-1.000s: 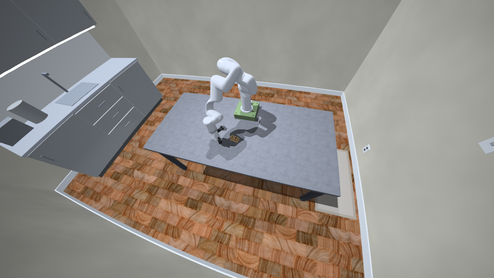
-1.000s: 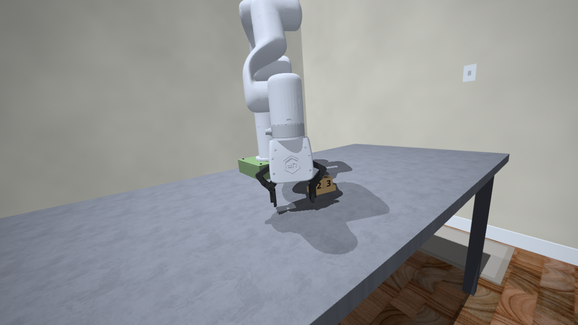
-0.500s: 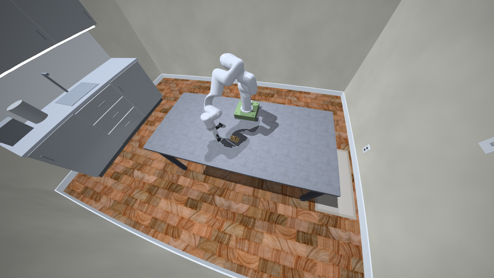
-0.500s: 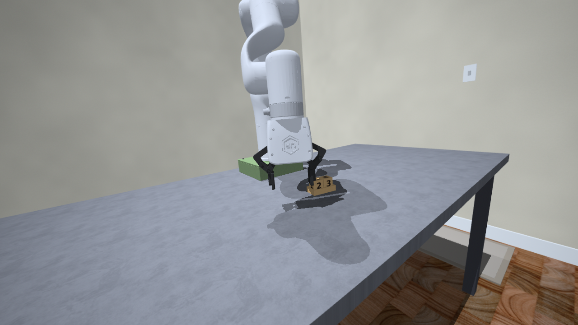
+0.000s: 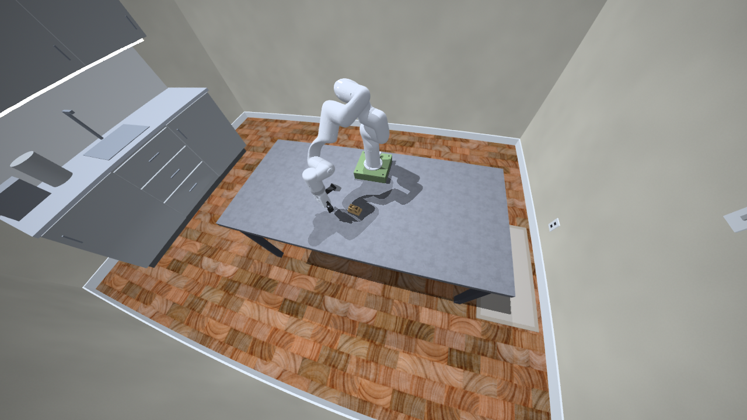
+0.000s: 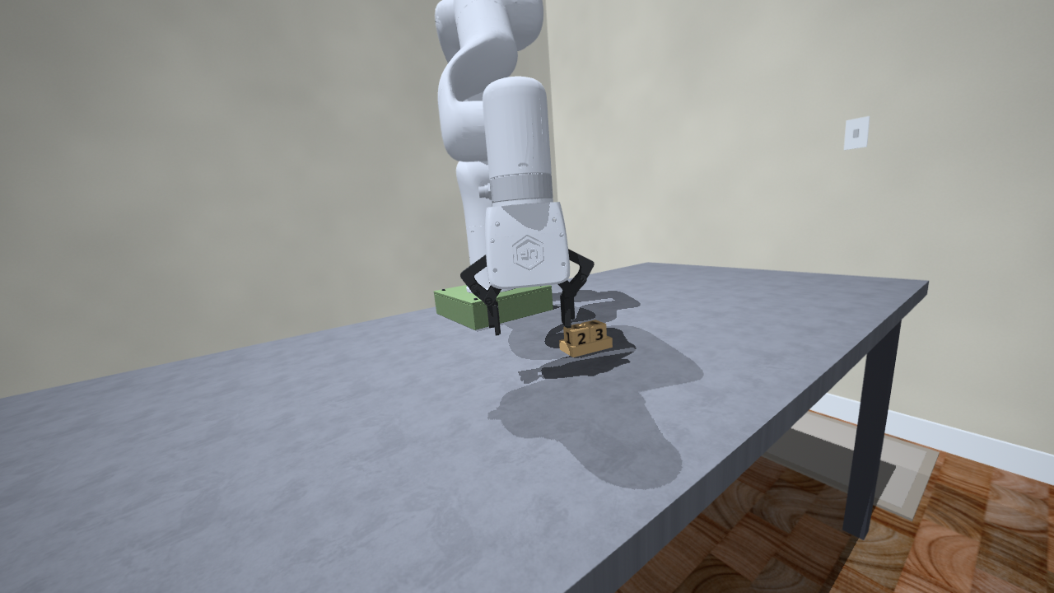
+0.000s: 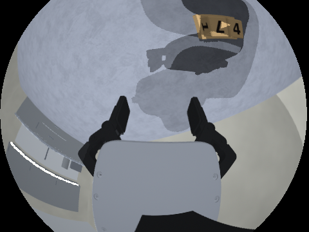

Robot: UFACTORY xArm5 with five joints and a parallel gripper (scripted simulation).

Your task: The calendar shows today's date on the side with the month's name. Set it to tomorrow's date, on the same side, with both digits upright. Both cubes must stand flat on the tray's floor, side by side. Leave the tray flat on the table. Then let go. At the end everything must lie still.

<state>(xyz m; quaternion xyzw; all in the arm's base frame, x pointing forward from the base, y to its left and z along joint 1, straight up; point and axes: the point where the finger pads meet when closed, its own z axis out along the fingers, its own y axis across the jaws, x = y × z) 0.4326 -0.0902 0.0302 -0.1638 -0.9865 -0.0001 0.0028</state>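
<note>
My gripper is now 80 mm past the wooden calendar tray, 130 mm to the right of it and 80 mm above it.
</note>
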